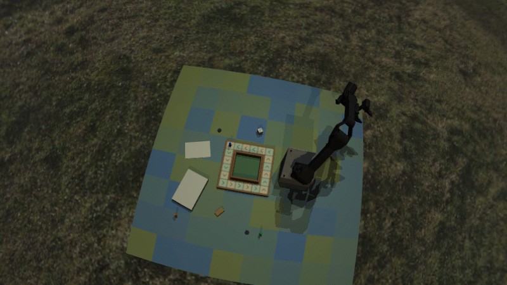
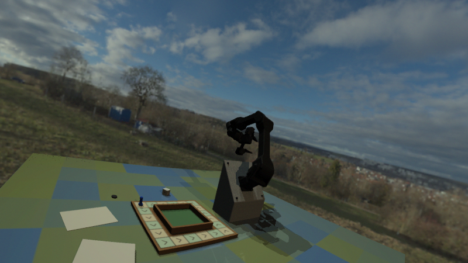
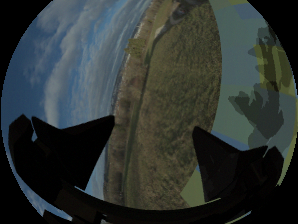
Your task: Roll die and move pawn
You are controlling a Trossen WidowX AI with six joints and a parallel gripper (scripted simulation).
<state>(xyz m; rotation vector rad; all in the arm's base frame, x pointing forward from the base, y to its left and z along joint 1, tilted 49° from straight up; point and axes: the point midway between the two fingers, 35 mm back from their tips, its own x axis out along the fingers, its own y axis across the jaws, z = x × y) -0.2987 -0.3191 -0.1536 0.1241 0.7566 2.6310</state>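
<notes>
The white die lies 570 mm ahead of my gripper tip, 260 mm below it and 90 mm to the left of it. The rest, counted from my gripper tip: green pawn 680 mm to the left, 450 mm ahead, 260 mm below; tan block 690 mm ahead, 600 mm to the left, 270 mm below; blue pawn 720 mm ahead, 240 mm below, 220 mm to the left.
</notes>
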